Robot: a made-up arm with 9 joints. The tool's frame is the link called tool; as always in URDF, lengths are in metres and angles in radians. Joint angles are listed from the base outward. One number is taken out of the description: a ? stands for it. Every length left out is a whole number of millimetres.
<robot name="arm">
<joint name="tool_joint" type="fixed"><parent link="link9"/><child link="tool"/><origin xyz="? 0 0.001" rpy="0 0 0"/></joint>
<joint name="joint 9" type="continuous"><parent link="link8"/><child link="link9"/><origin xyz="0 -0.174 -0.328" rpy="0 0 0"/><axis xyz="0 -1 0"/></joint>
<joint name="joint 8" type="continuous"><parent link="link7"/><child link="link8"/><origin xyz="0 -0.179 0.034" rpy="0 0 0"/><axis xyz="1 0 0"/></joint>
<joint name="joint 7" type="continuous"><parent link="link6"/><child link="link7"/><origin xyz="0.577 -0.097 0" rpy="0 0 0"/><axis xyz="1 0 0"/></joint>
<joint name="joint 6" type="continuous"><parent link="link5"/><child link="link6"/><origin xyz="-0.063 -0.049 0" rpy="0 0 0"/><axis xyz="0 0 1"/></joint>
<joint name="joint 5" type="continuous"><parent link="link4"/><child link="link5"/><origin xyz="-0.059 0 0.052" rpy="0 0 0"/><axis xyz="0 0 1"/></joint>
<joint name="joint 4" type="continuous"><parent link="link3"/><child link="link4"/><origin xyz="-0.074 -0.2 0" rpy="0 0 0"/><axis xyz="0 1 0"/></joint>
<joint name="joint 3" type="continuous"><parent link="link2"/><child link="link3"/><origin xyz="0 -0.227 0.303" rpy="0 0 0"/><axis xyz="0 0 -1"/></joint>
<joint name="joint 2" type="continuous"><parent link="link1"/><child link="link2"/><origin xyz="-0.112 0 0.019" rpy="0 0 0"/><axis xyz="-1 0 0"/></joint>
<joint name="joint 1" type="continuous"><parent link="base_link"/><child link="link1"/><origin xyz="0 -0.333 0.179" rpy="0 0 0"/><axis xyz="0 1 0"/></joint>
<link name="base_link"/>
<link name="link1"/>
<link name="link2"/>
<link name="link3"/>
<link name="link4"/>
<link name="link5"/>
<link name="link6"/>
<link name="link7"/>
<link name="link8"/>
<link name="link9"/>
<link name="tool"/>
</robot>
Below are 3 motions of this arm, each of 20 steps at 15 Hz.
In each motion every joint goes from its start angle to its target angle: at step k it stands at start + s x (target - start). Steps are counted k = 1, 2, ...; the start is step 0. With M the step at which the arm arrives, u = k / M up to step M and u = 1 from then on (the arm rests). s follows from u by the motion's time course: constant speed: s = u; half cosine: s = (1 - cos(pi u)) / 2; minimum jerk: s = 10 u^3 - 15 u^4 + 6 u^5.
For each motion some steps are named. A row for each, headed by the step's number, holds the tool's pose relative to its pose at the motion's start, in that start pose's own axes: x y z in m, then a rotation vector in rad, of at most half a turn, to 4 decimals.
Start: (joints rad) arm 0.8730 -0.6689 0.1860 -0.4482 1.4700 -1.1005 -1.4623 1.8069 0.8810
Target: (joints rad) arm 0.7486 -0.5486 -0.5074 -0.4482 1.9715 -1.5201 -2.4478 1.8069 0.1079
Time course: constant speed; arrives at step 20
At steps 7, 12, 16, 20:
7: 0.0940 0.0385 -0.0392 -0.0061 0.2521 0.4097
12: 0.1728 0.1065 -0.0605 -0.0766 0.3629 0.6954
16: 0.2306 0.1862 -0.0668 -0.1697 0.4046 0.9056
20: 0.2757 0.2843 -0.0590 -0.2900 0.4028 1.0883

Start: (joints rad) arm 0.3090 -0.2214 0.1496 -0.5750 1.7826 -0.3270 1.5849 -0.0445 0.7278
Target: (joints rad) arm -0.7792 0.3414 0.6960 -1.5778 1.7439 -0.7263 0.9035 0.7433 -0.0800
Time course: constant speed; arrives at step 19
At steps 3, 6, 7, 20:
3: 0.0905 -0.0405 0.0922 -0.2786 0.0475 0.1832
6: 0.1697 -0.0048 0.1812 -0.5699 0.0815 0.3574
7: 0.1894 0.0221 0.2055 -0.6700 0.0892 0.4127
20: 0.0113 0.4468 0.0577 -1.9784 -0.0419 0.8717

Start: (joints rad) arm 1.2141 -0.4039 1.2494 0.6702 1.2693 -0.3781 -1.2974 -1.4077 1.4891
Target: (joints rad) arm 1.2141 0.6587 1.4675 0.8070 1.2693 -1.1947 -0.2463 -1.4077 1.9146
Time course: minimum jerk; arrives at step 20
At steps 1, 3, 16, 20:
1: -0.0005 0.0003 0.0007 0.0011 0.0006 -0.0003
3: -0.0123 0.0069 0.0171 0.0238 0.0135 -0.0062
16: 0.1575 0.0899 1.2196 -0.0552 0.8578 -0.3777
20: 0.2244 0.1069 1.2883 -0.1242 0.9111 -0.3920

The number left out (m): -0.168
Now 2 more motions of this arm.
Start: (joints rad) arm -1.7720 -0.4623 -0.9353 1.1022 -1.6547 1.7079 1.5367 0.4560 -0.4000
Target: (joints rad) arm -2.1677 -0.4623 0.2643 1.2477 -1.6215 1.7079 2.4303 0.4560 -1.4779
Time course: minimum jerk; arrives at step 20
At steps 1, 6, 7, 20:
1: 0.0002 0.0001 -0.0001 0.0016 0.0006 0.0012
6: 0.0336 0.0214 -0.0102 0.2101 0.0911 0.1913
7: 0.0491 0.0336 -0.0117 0.2907 0.1368 0.2927
20: 0.1342 0.2702 0.0849 0.5588 0.6512 1.7954

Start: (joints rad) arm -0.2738 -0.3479 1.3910 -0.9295 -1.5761 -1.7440 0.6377 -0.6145 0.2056
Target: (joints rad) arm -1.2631 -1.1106 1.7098 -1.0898 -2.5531 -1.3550 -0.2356 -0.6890 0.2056
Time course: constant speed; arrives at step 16
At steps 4, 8, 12, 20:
4: -0.1114 -0.2099 0.1545 -0.4298 -0.1233 -0.2650
8: -0.2984 -0.2904 0.3258 -0.8268 -0.2162 -0.5282
12: -0.5055 -0.2580 0.4486 -1.1767 -0.2854 -0.7910
20: -0.6880 -0.1647 0.4962 -1.4701 -0.3354 -1.0505

